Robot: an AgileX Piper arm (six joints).
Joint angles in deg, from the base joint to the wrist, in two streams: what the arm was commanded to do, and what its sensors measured. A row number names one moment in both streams.
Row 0, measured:
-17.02 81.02 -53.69 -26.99 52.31 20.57
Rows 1 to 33, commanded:
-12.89 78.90 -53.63 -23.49 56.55 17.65
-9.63 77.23 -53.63 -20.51 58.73 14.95
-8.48 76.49 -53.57 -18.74 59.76 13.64
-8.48 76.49 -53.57 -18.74 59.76 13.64
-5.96 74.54 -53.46 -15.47 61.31 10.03
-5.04 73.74 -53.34 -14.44 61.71 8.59
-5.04 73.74 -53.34 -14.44 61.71 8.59
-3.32 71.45 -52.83 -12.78 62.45 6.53
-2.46 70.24 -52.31 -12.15 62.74 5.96
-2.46 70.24 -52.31 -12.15 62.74 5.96
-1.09 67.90 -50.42 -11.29 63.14 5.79
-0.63 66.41 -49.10 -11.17 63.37 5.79
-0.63 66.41 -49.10 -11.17 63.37 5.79
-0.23 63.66 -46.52 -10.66 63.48 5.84
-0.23 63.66 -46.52 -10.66 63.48 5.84
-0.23 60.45 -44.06 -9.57 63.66 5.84
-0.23 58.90 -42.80 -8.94 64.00 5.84
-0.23 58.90 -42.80 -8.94 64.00 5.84
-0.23 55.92 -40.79 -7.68 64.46 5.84
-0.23 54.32 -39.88 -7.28 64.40 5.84
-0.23 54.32 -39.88 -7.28 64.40 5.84
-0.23 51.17 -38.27 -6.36 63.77 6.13
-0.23 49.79 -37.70 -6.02 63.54 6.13
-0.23 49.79 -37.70 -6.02 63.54 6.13
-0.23 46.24 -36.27 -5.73 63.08 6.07
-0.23 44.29 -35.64 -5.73 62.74 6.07
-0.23 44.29 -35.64 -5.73 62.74 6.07
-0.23 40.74 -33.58 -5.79 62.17 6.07
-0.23 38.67 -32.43 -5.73 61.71 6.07
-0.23 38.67 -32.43 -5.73 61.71 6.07
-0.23 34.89 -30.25 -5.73 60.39 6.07
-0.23 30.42 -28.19 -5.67 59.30 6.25
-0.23 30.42 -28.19 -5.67 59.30 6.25
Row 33, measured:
-0.40 35.29 -30.65 -5.84 61.25 6.30
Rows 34 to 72, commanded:
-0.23 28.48 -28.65 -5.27 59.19 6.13
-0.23 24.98 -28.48 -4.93 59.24 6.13
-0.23 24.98 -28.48 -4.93 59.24 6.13
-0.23 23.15 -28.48 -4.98 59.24 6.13
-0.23 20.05 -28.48 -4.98 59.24 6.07
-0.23 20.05 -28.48 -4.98 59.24 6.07
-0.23 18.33 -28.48 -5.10 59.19 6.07
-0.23 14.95 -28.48 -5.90 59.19 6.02
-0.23 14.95 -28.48 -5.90 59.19 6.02
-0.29 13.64 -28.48 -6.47 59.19 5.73
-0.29 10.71 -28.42 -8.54 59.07 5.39
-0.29 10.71 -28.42 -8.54 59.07 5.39
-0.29 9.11 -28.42 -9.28 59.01 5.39
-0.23 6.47 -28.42 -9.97 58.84 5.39
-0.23 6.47 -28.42 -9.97 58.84 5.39
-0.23 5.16 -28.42 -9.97 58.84 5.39
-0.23 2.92 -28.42 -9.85 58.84 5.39
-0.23 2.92 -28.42 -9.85 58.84 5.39
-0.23 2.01 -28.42 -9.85 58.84 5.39
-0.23 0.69 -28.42 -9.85 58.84 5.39
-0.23 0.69 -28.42 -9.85 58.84 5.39
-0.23 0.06 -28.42 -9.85 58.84 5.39
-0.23 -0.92 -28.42 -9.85 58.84 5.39
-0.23 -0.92 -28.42 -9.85 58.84 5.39
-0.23 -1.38 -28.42 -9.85 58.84 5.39
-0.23 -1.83 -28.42 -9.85 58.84 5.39
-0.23 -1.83 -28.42 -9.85 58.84 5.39
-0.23 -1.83 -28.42 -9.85 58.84 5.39
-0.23 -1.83 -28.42 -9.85 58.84 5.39
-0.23 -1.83 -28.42 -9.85 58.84 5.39
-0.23 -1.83 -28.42 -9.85 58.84 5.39
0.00 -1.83 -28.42 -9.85 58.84 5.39
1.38 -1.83 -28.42 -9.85 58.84 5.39
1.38 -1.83 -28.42 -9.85 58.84 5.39
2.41 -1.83 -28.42 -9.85 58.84 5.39
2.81 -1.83 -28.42 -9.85 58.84 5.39
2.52 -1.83 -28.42 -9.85 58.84 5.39
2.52 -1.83 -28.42 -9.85 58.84 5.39
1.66 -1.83 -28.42 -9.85 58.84 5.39
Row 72, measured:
2.35 -0.17 -28.53 -9.45 59.82 5.84
